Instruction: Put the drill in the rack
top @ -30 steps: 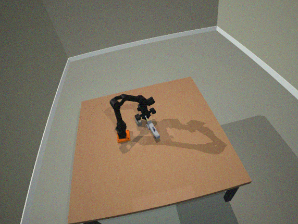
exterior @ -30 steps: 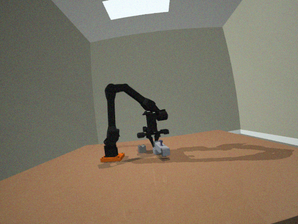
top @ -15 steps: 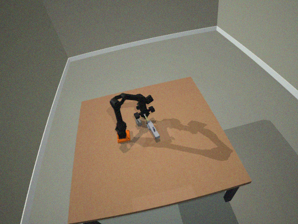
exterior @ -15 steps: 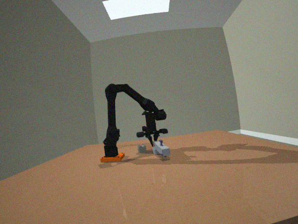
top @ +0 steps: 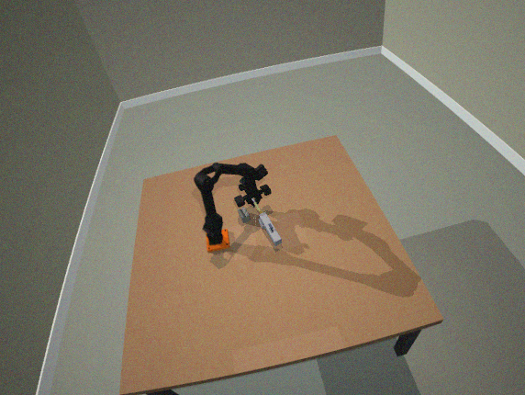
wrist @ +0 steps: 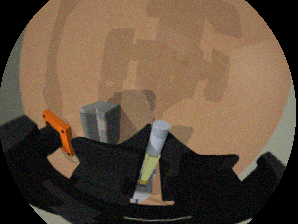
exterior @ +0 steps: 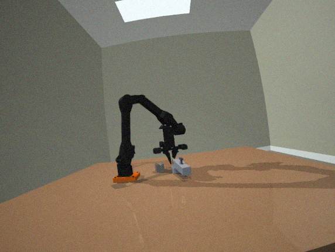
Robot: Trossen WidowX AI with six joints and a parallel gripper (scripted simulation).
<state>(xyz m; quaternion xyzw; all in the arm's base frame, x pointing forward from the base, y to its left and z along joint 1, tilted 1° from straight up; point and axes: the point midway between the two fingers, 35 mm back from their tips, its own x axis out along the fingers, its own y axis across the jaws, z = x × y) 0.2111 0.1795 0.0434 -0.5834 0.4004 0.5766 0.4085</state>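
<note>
The rack lies 60 mm behind my gripper tip and 40 mm to the right of it. The rest, counted from my gripper tip: blue key: 70 mm ahead, 200 mm to the right, 30 mm above; then light grey-blue block: 60 mm ahead, 170 mm to the right, 10 mm above; then drill: 10 mm ahead, 40 mm to the right, 30 mm above.
</note>
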